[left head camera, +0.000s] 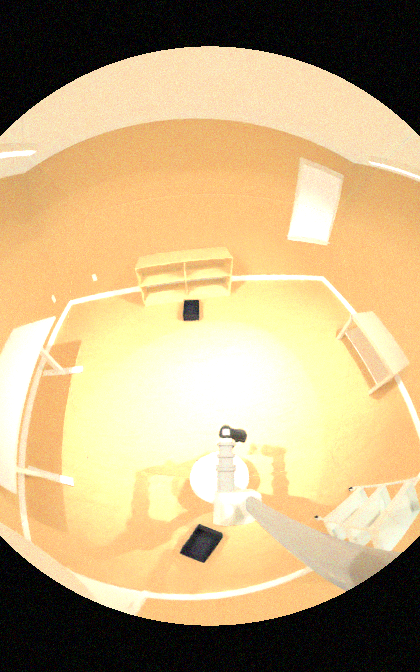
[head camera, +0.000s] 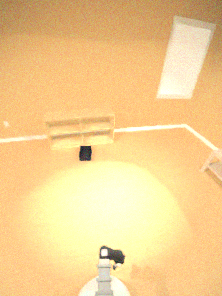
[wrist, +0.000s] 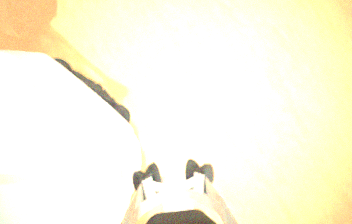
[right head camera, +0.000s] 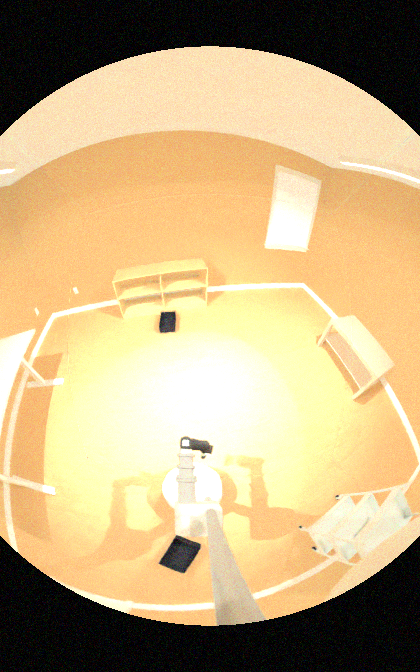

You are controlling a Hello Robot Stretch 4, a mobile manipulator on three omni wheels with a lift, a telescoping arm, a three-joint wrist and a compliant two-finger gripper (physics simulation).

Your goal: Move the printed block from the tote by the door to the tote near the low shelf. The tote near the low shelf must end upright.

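Frame: origin at the robot's base, x right, y ahead, z up, level; centimetres.
Seen in the pictures: gripper, fingertip midpoint: (wrist: pixel 172 173).
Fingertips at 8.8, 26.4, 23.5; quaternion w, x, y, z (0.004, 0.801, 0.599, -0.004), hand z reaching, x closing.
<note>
Offsets run from my fingertips to a thing's top centre, as dx, dy, dz. Level surfaces: height alone.
My gripper (wrist: pixel 172 175) (head camera: pixel 116 264) (left head camera: pixel 240 435) (right head camera: pixel 203 446) is drawn in close to my mast, over brightly lit bare floor. It is shut on a pale printed block {+2.1, -0.4, +3.1} (wrist: pixel 171 197), washed out by glare in the wrist view. A dark tote {-42.3, +157.2, -16.2} (head camera: pixel 85 153) (left head camera: pixel 190 310) (right head camera: pixel 167 321) stands upright on the floor just in front of the low shelf {dz +34.8} (head camera: pixel 79 113) (left head camera: pixel 182 256) (right head camera: pixel 160 267), far ahead of me. A second dark tote (left head camera: pixel 201 543) (right head camera: pixel 179 554) lies on the floor behind my base.
My white base (wrist: pixel 57 143) fills the left of the wrist view. A pale panel (head camera: pixel 185 58) is on the far wall at the right. A low table (head camera: pixel 215 164) (left head camera: pixel 375 350) stands by the right wall. A white cart (left head camera: pixel 370 515) (right head camera: pixel 355 525) stands behind me to the right.
</note>
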